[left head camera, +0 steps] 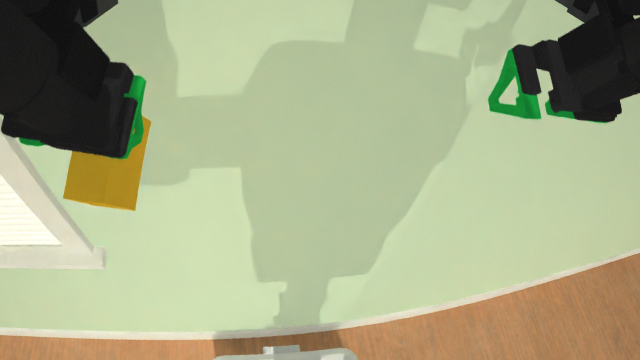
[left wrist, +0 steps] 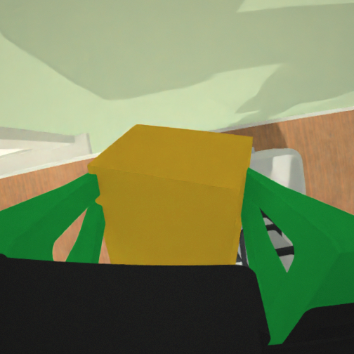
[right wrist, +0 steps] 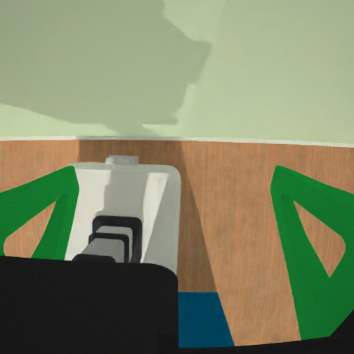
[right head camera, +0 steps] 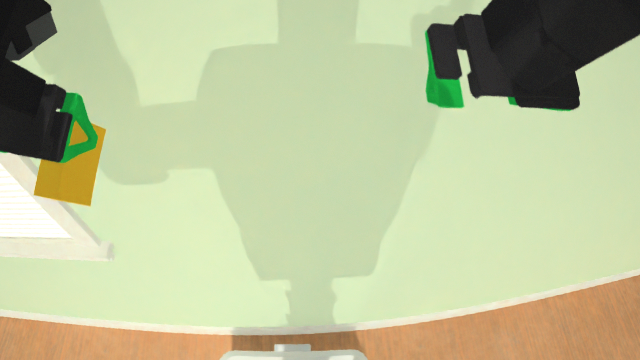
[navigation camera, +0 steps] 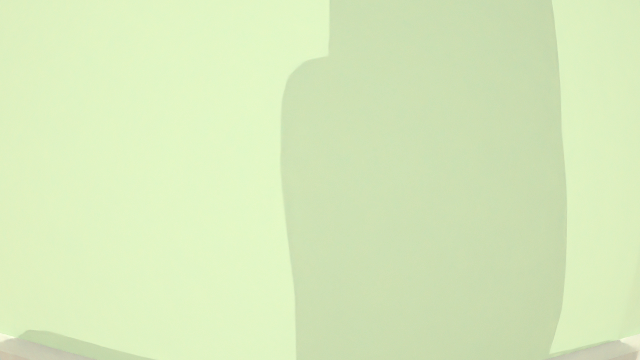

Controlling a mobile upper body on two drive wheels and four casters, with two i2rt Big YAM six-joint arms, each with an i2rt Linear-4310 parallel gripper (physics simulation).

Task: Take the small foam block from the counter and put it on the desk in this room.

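Frame: origin at the left arm's base, x left, y back, z up, level; metres.
Where they show: left gripper, fingertip midpoint: [left head camera: 113, 132] [right head camera: 75, 139]; right gripper, fingertip midpoint: [left head camera: 520, 107] [right head camera: 471, 96].
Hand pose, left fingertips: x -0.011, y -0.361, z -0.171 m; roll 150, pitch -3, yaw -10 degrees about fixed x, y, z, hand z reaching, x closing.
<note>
Each offset is from my left fingertips to the top centre of the thing. "*": to the spot under its first point. Level surfaces: height alone.
The small foam block @(dx +0.002, dy +0.027, dz +0.038 m) [left head camera: 105, 180] [right head camera: 67, 180] [left wrist: 172, 220] is a yellow-ochre box. My left gripper [left head camera: 87, 140] [right head camera: 42, 145] [left wrist: 173, 177] is shut on it, with one green finger against each side. The block sticks out past the fingertips and is held up in the air. My right gripper [left head camera: 547, 112] [right head camera: 492, 102] [right wrist: 174, 176] is wide open and has nothing between its fingers. The desk and the counter do not show in these views.
A pale green wall [left head camera: 200, 250] [right head camera: 175, 250] [navigation camera: 150, 150] stands close in front, with the robot's shadow on it. A white-framed window @(* dx +0.329, dy -0.052, dz -0.407 m) [left head camera: 45, 257] [right head camera: 50, 249] is at the left. Wood floor @(dz -1.239 m) [left head camera: 550, 315] [right wrist: 240, 225], the robot's pale base [right wrist: 162, 220] and a blue patch [right wrist: 202, 320] show below.
</note>
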